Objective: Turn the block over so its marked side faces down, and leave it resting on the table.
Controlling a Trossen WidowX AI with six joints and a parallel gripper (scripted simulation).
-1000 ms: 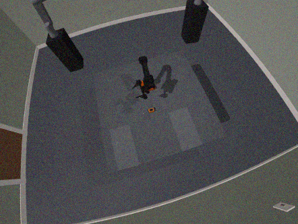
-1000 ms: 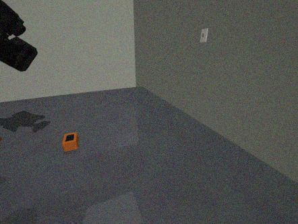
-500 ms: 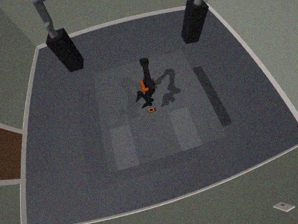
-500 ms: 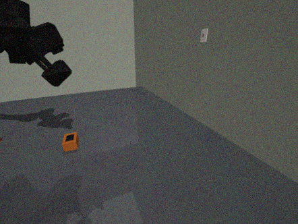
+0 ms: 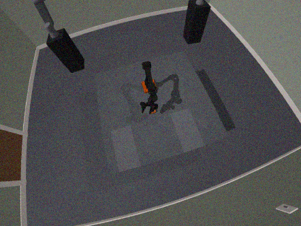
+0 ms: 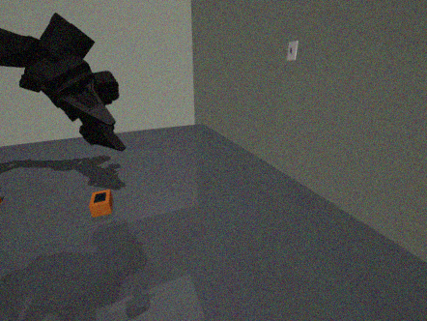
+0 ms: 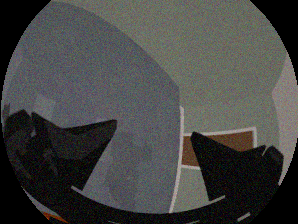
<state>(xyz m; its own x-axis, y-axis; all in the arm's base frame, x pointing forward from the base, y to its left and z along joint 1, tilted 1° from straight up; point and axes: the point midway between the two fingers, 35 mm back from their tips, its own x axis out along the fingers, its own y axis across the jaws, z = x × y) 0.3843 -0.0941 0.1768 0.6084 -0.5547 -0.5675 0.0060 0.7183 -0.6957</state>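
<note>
My gripper tip is now 80 mm past the block, 80 mm to the right of it and 170 mm above it.
</note>
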